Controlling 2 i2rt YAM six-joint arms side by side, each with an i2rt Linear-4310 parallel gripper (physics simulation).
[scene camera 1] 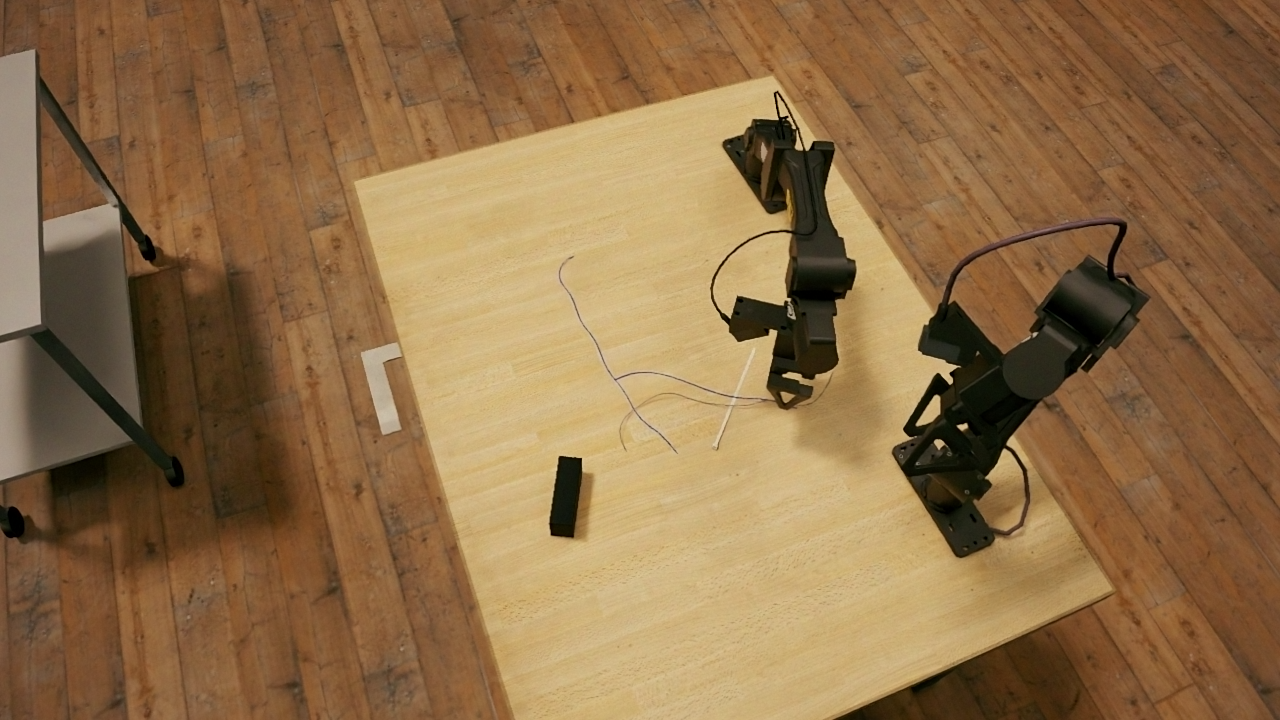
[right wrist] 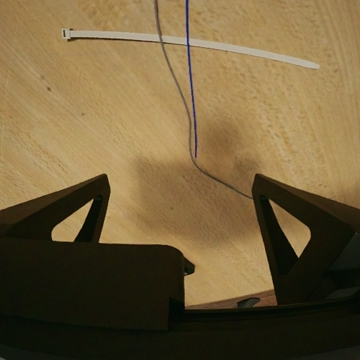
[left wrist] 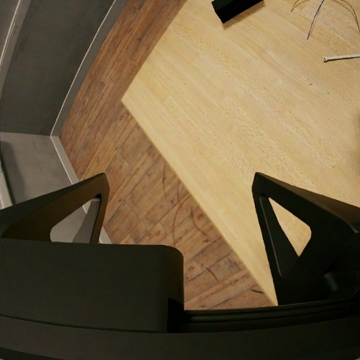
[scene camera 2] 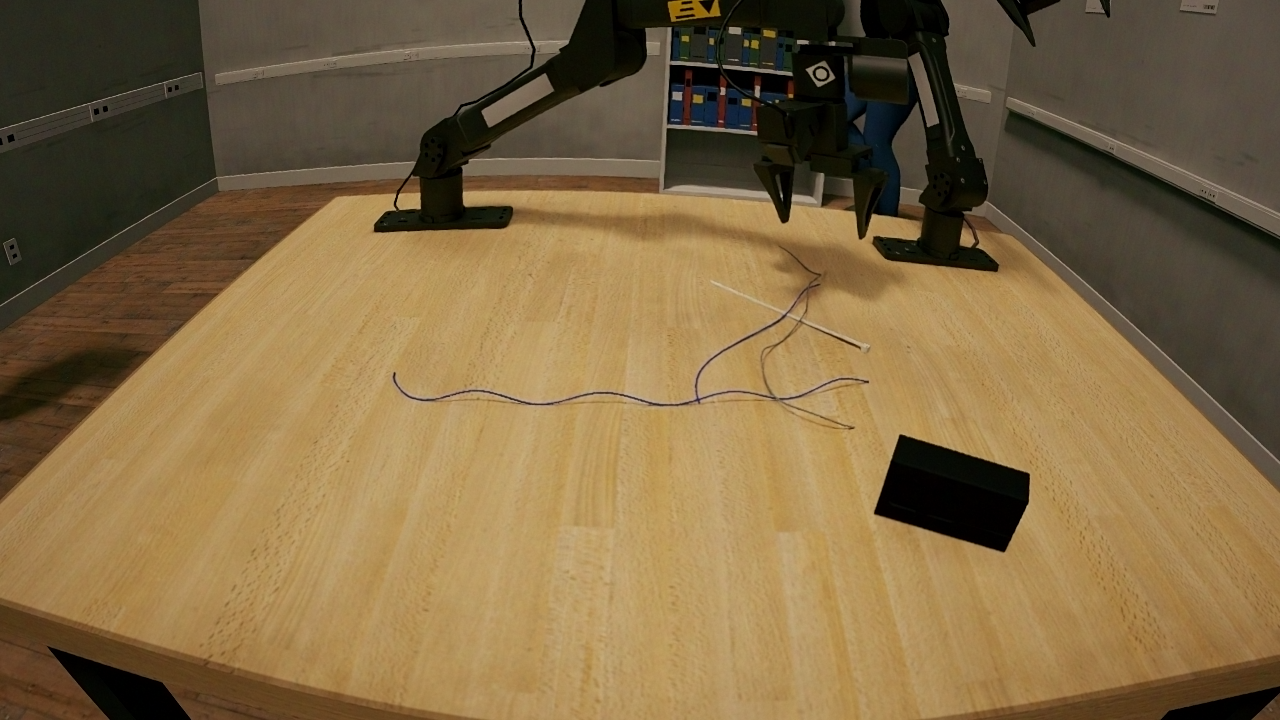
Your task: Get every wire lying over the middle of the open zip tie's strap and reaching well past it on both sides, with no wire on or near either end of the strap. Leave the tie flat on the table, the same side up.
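Places are measured from the left arm's base along level axes (x down, y right, z back), in millimetres.
Pixels of known places: left gripper, between the fingertips: (scene camera 1: 905, 452) (scene camera 2: 1069, 29); right gripper, between the fingertips: (scene camera 1: 788, 384) (scene camera 2: 823, 230); left arm's base, origin of its link: (scene camera 1: 941, 495) (scene camera 2: 936, 257); right arm's base, origin of its link: (scene camera 1: 759, 173) (scene camera 2: 442, 221).
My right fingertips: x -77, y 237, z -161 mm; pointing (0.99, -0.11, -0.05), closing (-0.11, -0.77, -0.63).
For each thing: its top centre in the pictures, then the offset to it from my right fingertips. "spot": a spot on its surface instead.
- white zip tie, a spot on its surface: (scene camera 2: 832, 333) (scene camera 1: 722, 425) spot: dy +7, dx +73, dz -105 mm
- longer blue wire, a spot on its surface: (scene camera 2: 537, 403) (scene camera 1: 581, 321) spot: dy +282, dx +75, dz -239 mm
- black block, centre of its top: (scene camera 2: 964, 466) (scene camera 1: 565, 489) dy -19, dx +27, dz -382 mm
The white zip tie (scene camera 1: 725, 420) (scene camera 2: 832, 333) (left wrist: 342, 57) (right wrist: 240, 50) lies flat. A blue wire (scene camera 2: 733, 344) (right wrist: 192, 95) crosses near its middle. A grey wire (scene camera 2: 763, 362) (right wrist: 175, 82) crosses slightly nearer its head; both reach past both sides. The grey end passes behind a finger in the right wrist view. A longer blue wire (scene camera 1: 586, 329) (scene camera 2: 537, 403) lies apart from the tie, touching or nearly touching the crossing blue wire's far end. My right gripper (scene camera 2: 823, 228) (right wrist: 180, 181) is open above the table beyond the tie. My left gripper (scene camera 2: 1070, 30) (left wrist: 180, 180) is open, raised and away from the wires.
A black block (scene camera 1: 564, 495) (scene camera 2: 953, 492) (left wrist: 235, 7) lies on the table near the wires, past the tie's head end. The right arm reaches over the table close to the tie. Both arm bases stand along the same table edge.
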